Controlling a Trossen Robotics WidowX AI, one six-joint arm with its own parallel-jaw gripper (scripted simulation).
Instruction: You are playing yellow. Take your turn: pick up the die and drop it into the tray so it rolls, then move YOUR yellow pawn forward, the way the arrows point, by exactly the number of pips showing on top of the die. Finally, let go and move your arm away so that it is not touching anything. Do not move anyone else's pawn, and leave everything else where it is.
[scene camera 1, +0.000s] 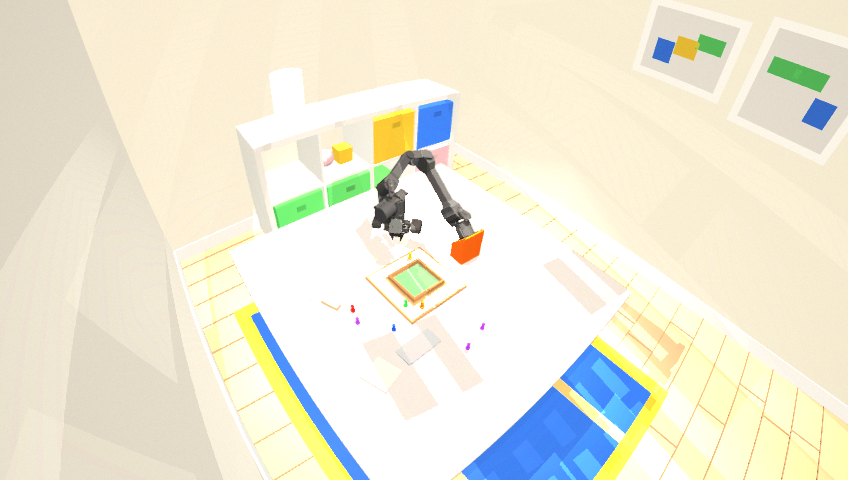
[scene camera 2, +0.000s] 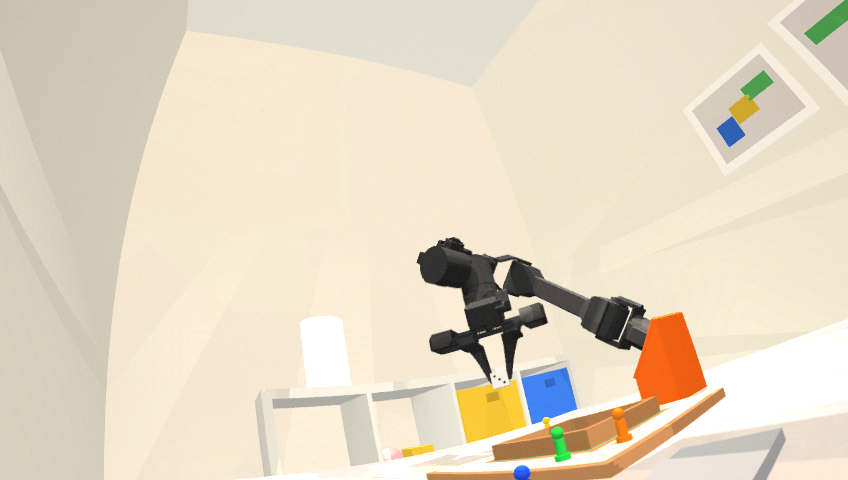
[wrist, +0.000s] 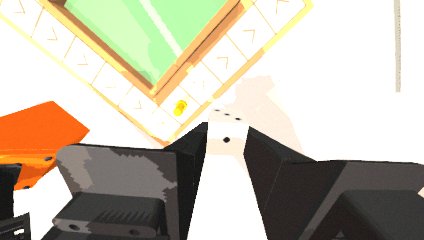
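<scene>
Scene camera 2 has the gripper (scene camera 2: 501, 381), and scene camera 1 shows the gripper (scene camera 1: 396, 240) too. In the wrist view you get the gripper (wrist: 224, 129) again, and what it's carrying is a white die (wrist: 227, 128).
</scene>
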